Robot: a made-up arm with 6 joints.
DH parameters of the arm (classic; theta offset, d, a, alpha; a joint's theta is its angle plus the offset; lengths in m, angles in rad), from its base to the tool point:
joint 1: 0 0.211 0 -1.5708
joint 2: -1.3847 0 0.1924 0
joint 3: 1.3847 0 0.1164 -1.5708
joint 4: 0 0.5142 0 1.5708
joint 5: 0 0 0.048 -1.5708
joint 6: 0 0.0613 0 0
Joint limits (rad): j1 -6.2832..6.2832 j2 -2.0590..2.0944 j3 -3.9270..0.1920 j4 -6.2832..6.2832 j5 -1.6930..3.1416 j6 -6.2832..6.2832
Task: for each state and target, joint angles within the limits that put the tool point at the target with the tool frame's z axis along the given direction. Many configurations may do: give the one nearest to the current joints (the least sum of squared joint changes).
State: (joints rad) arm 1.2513 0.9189 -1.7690 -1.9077 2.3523 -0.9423
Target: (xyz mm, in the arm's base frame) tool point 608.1 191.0 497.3 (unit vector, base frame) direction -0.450 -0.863 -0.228
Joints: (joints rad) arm 0.4213 0.7974 -2.5256 -1.3976 2.4818 -0.9423
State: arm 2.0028 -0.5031 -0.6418 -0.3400 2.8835 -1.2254
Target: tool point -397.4 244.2 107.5 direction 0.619 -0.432 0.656
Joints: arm 2.5573 0.3226 -1.1175 0.3044 3.0785 -1.2254
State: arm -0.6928 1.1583 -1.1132 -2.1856 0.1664 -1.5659
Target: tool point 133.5 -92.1 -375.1 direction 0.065 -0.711 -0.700
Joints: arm -0.5006 1.2995 -1.0276 -2.3382 0.9674 -1.5659
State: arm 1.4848 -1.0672 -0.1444 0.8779 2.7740 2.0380
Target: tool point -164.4 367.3 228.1 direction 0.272 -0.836 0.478
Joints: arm 1.9209 -0.3236 -0.7018 0.5862 3.0851 2.0380
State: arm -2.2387 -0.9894 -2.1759 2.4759 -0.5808 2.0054
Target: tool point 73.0 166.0 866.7 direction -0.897 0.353 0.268
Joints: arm -2.3593 -0.6876 -2.4303 1.9782 -1.2902 2.0054
